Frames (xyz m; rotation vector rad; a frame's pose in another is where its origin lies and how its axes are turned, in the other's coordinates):
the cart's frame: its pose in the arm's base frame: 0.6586 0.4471 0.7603 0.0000 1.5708 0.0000
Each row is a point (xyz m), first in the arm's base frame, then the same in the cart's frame.
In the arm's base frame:
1: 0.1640 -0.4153 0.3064
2: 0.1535 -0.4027 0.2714
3: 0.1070 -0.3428 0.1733
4: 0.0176 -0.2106 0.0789
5: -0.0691 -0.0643 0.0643
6: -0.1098 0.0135 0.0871
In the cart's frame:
1: 0.4539 -0.8624 -0.4946
2: 0.4889 -0.8498 -0.5051
3: 0.5870 -0.7899 -0.5516
4: 0.6814 -0.6577 -0.6410
5: 0.6960 -0.5114 -0.7277
6: 0.6732 -0.4336 -0.7684

